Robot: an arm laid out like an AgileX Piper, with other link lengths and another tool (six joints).
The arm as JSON. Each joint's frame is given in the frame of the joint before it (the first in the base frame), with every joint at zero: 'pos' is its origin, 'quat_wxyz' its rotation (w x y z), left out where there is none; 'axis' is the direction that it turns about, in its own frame. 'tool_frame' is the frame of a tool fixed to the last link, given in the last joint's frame.
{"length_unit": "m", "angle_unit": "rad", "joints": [
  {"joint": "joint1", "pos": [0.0, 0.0, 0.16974], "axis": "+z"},
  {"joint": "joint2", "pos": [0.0, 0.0, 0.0], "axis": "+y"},
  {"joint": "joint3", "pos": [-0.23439, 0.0, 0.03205], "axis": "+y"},
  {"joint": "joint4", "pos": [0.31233, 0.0, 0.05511], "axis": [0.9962, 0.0, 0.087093]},
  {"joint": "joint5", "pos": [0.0, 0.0, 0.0], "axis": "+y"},
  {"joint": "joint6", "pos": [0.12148, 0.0, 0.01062], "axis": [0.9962, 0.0, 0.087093]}
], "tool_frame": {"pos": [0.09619, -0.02, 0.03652], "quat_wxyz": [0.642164, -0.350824, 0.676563, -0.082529]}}
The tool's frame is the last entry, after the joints.
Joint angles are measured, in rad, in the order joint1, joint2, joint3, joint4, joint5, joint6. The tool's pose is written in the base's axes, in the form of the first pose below.
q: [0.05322, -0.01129, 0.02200, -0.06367, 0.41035, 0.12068]
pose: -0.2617 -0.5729 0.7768; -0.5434 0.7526 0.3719; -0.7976 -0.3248 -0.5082; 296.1 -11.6 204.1
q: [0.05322, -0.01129, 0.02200, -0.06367, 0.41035, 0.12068]
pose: -0.2617 -0.5729 0.7768; -0.5434 0.7526 0.3719; -0.7976 -0.3248 -0.5082; 296.1 -11.6 204.1
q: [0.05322, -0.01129, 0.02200, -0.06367, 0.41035, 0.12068]
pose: -0.2617 -0.5729 0.7768; -0.5434 0.7526 0.3719; -0.7976 -0.3248 -0.5082; 296.1 -11.6 204.1
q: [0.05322, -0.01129, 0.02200, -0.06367, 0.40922, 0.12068]
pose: -0.2607 -0.5725 0.7773; -0.5434 0.7525 0.3720; -0.7980 -0.3254 -0.5073; 296.2 -11.6 204.3
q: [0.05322, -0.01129, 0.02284, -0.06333, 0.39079, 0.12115]
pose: -0.2461 -0.5676 0.7857; -0.5424 0.7525 0.3737; -0.8033 -0.3341 -0.4930; 297.0 -11.2 207.9
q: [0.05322, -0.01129, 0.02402, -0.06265, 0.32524, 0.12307]
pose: -0.1921 -0.5479 0.8142; -0.5386 0.7524 0.3792; -0.8204 -0.3657 -0.4396; 299.4 -10.2 221.5
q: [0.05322, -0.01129, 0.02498, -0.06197, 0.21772, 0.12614]
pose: -0.1007 -0.5110 0.8537; -0.5321 0.7526 0.3878; -0.8407 -0.4152 -0.3477; 301.4 -8.7 244.7
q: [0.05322, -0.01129, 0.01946, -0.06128, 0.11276, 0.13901]
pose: -0.0048 -0.4674 0.8840; -0.5164 0.7582 0.3980; -0.8563 -0.4546 -0.2450; 300.4 -7.7 270.6
